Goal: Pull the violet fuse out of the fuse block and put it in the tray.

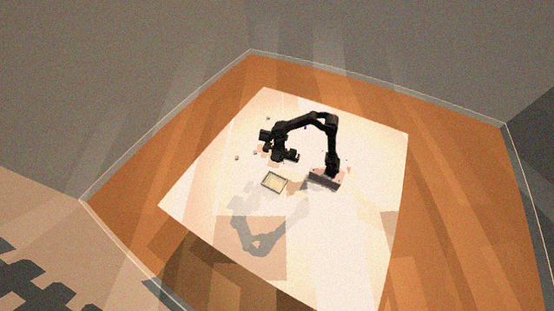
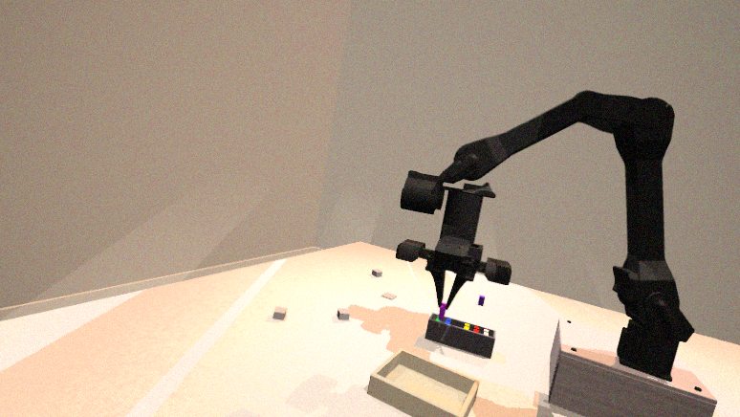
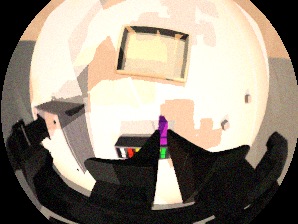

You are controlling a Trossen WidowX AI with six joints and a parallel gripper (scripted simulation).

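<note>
Right now my gripper tip is 4 cm past the tray, 11 cm to the right of it and 9 cm above it. From my gripper tip the other things lie so: violet fuse 1 cm below.
</note>
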